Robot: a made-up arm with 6 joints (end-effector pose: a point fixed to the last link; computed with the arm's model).
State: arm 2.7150 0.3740 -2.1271 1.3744 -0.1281 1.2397
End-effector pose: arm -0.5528 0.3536 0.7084 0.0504 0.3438 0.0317 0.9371
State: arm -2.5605 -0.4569 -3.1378 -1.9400 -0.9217 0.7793
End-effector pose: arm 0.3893 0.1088 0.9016 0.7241 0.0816 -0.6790 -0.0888
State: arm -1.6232 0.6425 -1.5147 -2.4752 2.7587 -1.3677
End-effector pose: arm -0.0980 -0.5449 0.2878 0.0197 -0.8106 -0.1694 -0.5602
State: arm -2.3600 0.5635 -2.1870 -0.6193 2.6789 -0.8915
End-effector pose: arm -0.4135 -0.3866 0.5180 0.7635 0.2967 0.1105 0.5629
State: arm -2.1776 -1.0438 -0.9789 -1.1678 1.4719 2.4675
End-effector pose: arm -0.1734 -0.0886 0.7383 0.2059 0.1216 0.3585 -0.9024
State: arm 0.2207 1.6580 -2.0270 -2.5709 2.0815 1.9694
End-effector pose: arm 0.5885 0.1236 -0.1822 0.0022 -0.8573 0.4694 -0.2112
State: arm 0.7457 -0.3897 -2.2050 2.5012 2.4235 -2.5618
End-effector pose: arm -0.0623 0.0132 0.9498 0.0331 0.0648 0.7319 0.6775
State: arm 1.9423 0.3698 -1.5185 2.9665 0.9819 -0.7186
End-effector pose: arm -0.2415 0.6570 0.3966 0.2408 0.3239 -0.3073 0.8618
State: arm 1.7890 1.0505 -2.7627 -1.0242 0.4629 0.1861
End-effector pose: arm -0.2402 0.7788 0.5604 0.1718 0.8692 0.4314 -0.1702
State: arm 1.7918 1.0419 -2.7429 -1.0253 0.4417 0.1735
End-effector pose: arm -0.2446 0.7782 0.5568 0.1777 0.8656 0.4393 -0.1617
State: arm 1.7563 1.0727 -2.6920 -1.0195 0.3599 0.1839
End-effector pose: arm -0.2277 0.7986 0.5065 0.1958 0.8546 0.4508 -0.1676
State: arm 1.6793 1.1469 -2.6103 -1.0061 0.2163 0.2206
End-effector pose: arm -0.1812 0.8297 0.4049 0.2227 0.8340 0.4640 -0.1987
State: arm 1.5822 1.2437 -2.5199 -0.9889 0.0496 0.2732
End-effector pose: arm -0.1142 0.8454 0.2808 0.2437 0.8074 0.4728 -0.2553
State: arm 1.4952 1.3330 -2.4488 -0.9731 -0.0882 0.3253
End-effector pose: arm -0.0513 0.8388 0.1753 0.2497 0.7830 0.4727 -0.3180
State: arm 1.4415 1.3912 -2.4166 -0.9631 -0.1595 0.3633
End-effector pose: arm -0.0121 0.8273 0.1153 0.2459 0.7696 0.4655 -0.3613
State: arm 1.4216 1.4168 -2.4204 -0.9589 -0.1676 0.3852
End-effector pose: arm 0.0038 0.8243 0.0976 0.2406 0.7683 0.4560 -0.3794
